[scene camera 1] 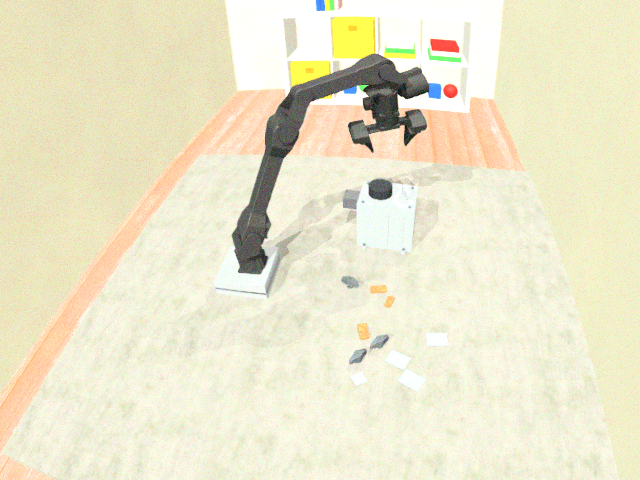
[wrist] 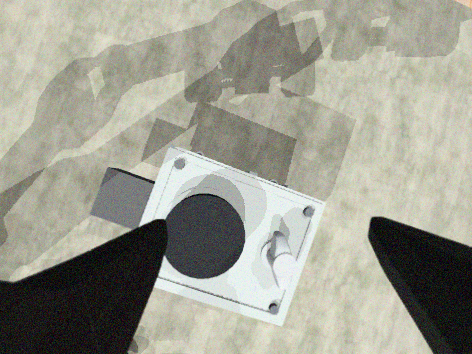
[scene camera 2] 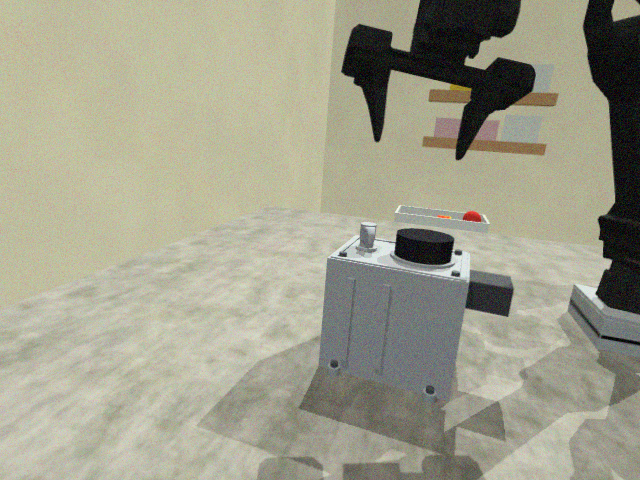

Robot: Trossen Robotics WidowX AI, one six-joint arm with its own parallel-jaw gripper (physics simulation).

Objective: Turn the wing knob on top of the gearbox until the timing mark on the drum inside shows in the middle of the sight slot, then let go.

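Where they show: gripper, fingertip midpoint: [scene camera 1: 389, 148] [wrist: 267, 228] [scene camera 2: 418, 150]; arm's base, link origin: [scene camera 1: 253, 264] [scene camera 2: 626, 305].
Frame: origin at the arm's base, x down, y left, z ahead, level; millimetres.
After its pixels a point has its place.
Observation:
The pale grey gearbox [scene camera 1: 385, 224] @(x -39, y 164, z 312 mm) [scene camera 2: 392, 320] @(x -30, y 288, z 308 mm) [wrist: 240, 287] @(x -88, y 190, z 337 mm) stands upright on the mat. Its small whitish wing knob [scene camera 1: 406, 193] @(x -113, y 208, z 360 mm) [scene camera 2: 368, 235] @(x -111, y 248, z 351 mm) [wrist: 284, 262] @(x -120, y 230, z 355 mm) stands on the top plate, beside a wide black round cap [scene camera 1: 379, 189] @(x -116, y 209, z 289 mm) [scene camera 2: 424, 246] @(x -111, y 261, z 287 mm) [wrist: 205, 236] @(x -117, y 230, z 291 mm). My gripper [scene camera 1: 389, 147] @(x -211, y 261, z 307 mm) [scene camera 2: 418, 149] @(x -211, y 261, z 307 mm) [wrist: 267, 228] @(x -211, y 261, z 307 mm) is open and empty, pointing down high above the gearbox. In the wrist view the knob lies between the fingertips and a little below their line, and the left finger overlaps the cap's edge. The sight slot and timing mark cannot be made out.
A dark grey block [scene camera 1: 351, 199] @(x -76, y 210, z 215 mm) [scene camera 2: 489, 292] @(x -69, y 253, z 214 mm) [wrist: 122, 197] @(x -78, y 232, z 213 mm) juts from the gearbox's side. Small orange pieces [scene camera 1: 378, 289] @(x 42, y 9, z 316 mm), grey pieces [scene camera 1: 349, 281] @(x 22, y 6, z 244 mm) and white tiles [scene camera 1: 436, 339] @(x 45, y -124, z 469 mm) lie on the mat [scene camera 1: 180, 387] @(x 48, y -362, z -60 mm). A white tray [scene camera 2: 439, 223] holding a red ball stands beyond the gearbox.

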